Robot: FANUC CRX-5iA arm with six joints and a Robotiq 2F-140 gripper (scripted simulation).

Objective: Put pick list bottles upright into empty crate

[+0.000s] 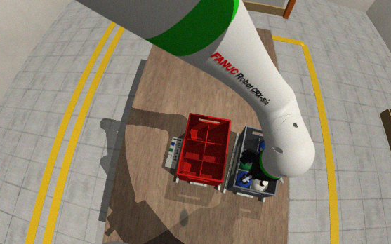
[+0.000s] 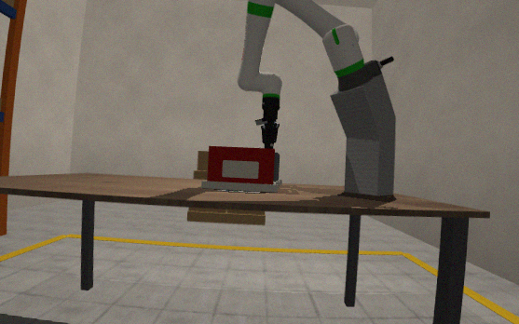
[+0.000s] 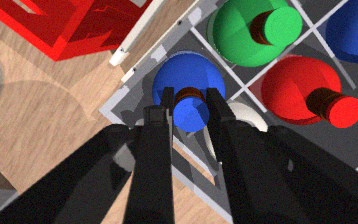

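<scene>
The white-label bottle lies 10 mm ahead of my hand, 80 mm to the right of it and 100 mm below it. From my hand the other things lie so: grey crate (90 mm ahead, 40 mm to the right, 100 mm below); green-label bottle (90 mm ahead, 10 mm to the left, 100 mm below); red-label bottle (90 mm ahead, 80 mm to the right, 100 mm below).
</scene>
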